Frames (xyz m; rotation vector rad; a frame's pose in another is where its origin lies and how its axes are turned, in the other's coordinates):
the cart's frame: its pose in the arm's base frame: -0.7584 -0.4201 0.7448 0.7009 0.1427 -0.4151
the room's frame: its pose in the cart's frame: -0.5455 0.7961 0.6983 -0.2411 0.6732 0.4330
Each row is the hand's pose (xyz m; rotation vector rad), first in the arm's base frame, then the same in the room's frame.
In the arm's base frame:
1: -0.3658 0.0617 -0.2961 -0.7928 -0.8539 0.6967
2: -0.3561 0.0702 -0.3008 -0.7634 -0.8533 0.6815
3: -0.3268 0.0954 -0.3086 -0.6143 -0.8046 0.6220
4: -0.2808 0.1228 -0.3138 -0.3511 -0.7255 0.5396
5: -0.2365 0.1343 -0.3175 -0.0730 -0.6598 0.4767
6: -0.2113 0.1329 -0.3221 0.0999 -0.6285 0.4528
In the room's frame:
1: 1.5976 -1.1480 -1.1338 -1.6901 -1.1087 0.4490
2: 1.6109 -1.1444 -1.1343 -1.6571 -1.1200 0.4417
3: 1.6475 -1.1301 -1.1315 -1.4871 -1.1233 0.4062
4: 1.6966 -1.1134 -1.1173 -1.1933 -1.1179 0.3737
5: 1.7372 -1.1085 -1.0964 -0.8920 -1.1093 0.3744
6: 1.7583 -1.1136 -1.0827 -0.7102 -1.1022 0.3947

